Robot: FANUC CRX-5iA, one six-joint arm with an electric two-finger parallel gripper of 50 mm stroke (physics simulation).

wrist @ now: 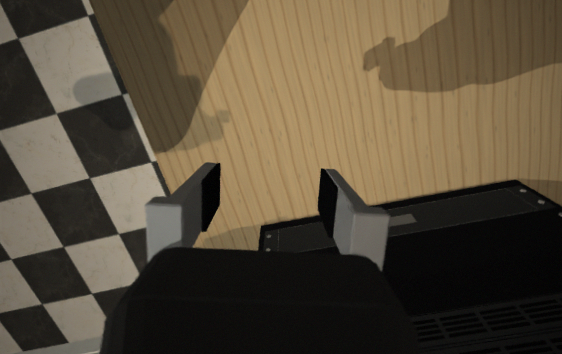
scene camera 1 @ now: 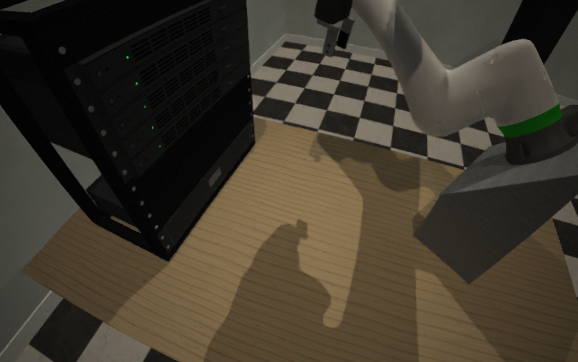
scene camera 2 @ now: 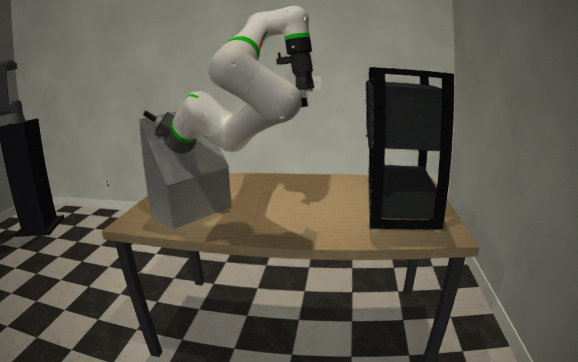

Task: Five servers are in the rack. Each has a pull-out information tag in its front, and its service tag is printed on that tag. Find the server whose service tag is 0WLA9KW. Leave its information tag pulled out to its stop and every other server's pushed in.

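Places are measured from the arm's base along level axes (x ahead, y left, z up), in centimetres.
Where they show: gripper, between the fingertips: [wrist: 269, 186] [scene camera 1: 334, 50] [scene camera 2: 302, 107]; arm's base, origin of its link: [scene camera 1: 541, 150] [scene camera 2: 179, 137].
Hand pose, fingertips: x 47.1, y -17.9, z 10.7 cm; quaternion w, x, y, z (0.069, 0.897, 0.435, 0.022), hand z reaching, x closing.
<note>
Things, the pixels of their centre, and the offset from my fingertips. "spot": a spot on its surface instead.
- black rack, middle of its body: [scene camera 1: 156, 103] [scene camera 2: 402, 139] dx +42.3, dy -0.7, dz -13.7 cm
- pale label, a spot on its surface: [wrist: 402, 220] [scene camera 1: 213, 178] spot: dx +30.2, dy +5.4, dz -35.0 cm
The black rack [scene camera 1: 137, 196] [scene camera 2: 377, 190] [wrist: 549, 207] stands at one end of the table. Five dark servers [scene camera 1: 175, 75] are stacked in its upper part, each with a small green light near the left of its front. Part of their vented fronts [wrist: 500, 322] shows at the lower right of the wrist view. No information tag can be made out as pulled out, and no service tag print is readable. My gripper [scene camera 1: 336, 46] [scene camera 2: 304, 102] [wrist: 269, 186] is open and empty. It points down, high above the table, in front of the rack and apart from it.
The wooden table [scene camera 1: 280, 175] [scene camera 2: 345, 251] [wrist: 300, 100] lies below, with arm shadows on it. The grey pedestal [scene camera 1: 460, 225] [scene camera 2: 160, 185] carries the arm opposite the rack. A lower rack panel has a pale label [scene camera 1: 215, 176] [wrist: 402, 220]. A wall stands behind the rack.
</note>
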